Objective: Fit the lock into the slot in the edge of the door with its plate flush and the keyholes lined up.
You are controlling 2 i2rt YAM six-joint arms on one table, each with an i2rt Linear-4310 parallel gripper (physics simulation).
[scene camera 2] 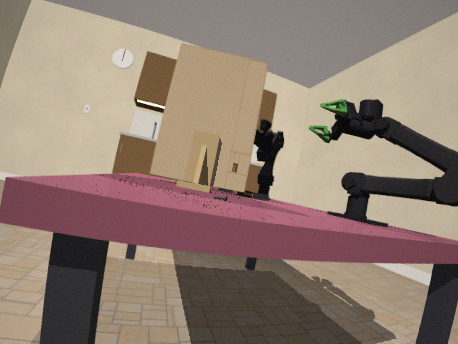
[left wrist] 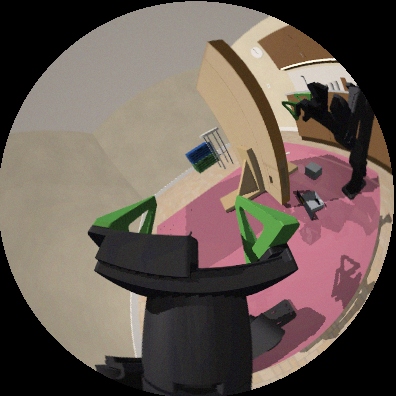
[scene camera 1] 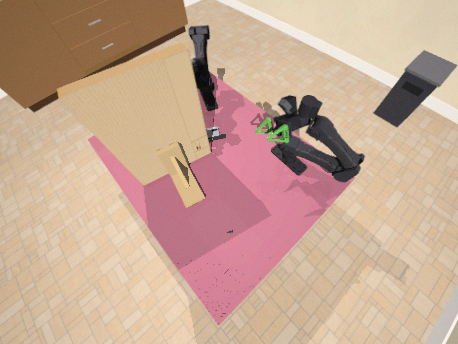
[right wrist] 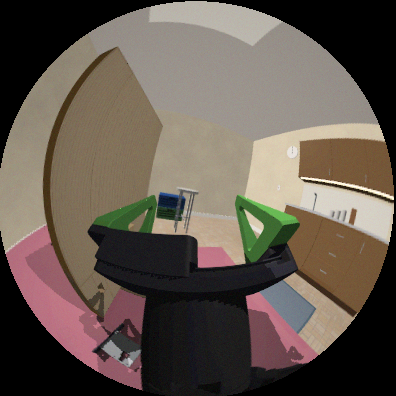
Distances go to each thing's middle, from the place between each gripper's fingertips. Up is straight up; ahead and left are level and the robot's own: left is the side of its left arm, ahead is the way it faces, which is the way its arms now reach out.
Right now the tan door [scene camera 1: 134,109] is 160 mm to the left of my right hand, 160 mm ahead of it and 60 mm below it. From my right hand the other things lie so: wooden stand [scene camera 2: 199,170] (260 mm below, 160 mm to the left, 160 mm ahead); grey lock [right wrist: 115,344] (340 mm below, 140 mm to the left, 90 mm behind).
My left gripper is now 310 mm to the left of the tan door and 270 mm short of it. The rest, counted from my left hand: wooden stand (310 mm to the right, 270 mm ahead, 200 mm below); then grey lock (330 mm to the right, 290 mm below, 10 mm ahead).
